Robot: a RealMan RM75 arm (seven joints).
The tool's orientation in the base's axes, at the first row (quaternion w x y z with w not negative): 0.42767 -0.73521 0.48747 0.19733
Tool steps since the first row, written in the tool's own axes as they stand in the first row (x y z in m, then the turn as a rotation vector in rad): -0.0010 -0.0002 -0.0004 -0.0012 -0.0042 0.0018; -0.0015 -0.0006 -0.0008 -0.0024 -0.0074 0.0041; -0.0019 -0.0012 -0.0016 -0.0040 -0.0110 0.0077; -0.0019 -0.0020 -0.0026 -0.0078 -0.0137 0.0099; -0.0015 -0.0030 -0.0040 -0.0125 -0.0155 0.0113; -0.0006 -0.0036 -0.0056 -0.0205 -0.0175 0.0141; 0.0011 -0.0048 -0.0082 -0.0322 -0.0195 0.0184; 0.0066 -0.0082 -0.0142 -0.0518 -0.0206 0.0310; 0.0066 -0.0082 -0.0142 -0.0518 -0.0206 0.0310; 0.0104 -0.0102 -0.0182 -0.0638 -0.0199 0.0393; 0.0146 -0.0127 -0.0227 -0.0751 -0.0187 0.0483
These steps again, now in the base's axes. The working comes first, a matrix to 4 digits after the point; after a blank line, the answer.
The tool's axes in the first row as the columns of a matrix, in the base's axes (used below as rounded here):
0.4469 -0.8856 0.1268
-0.5480 -0.1589 0.8212
-0.7071 -0.4365 -0.5563

-0.0003 0.0003 0.0010 0.0034 0.0028 0.0017; -0.0002 0.0003 0.0018 0.0060 0.0059 0.0026; 0.0000 -0.0001 0.0028 0.0089 0.0103 0.0033; 0.0006 -0.0008 0.0037 0.0099 0.0146 0.0060; 0.0015 -0.0020 0.0046 0.0096 0.0186 0.0093; 0.0022 -0.0037 0.0051 0.0081 0.0256 0.0143; 0.0037 -0.0066 0.0059 0.0052 0.0359 0.0210; 0.0084 -0.0140 0.0068 -0.0010 0.0571 0.0284; 0.0084 -0.0140 0.0068 -0.0010 0.0571 0.0284; 0.0114 -0.0190 0.0072 -0.0059 0.0704 0.0319; 0.0149 -0.0246 0.0078 -0.0109 0.0838 0.0344
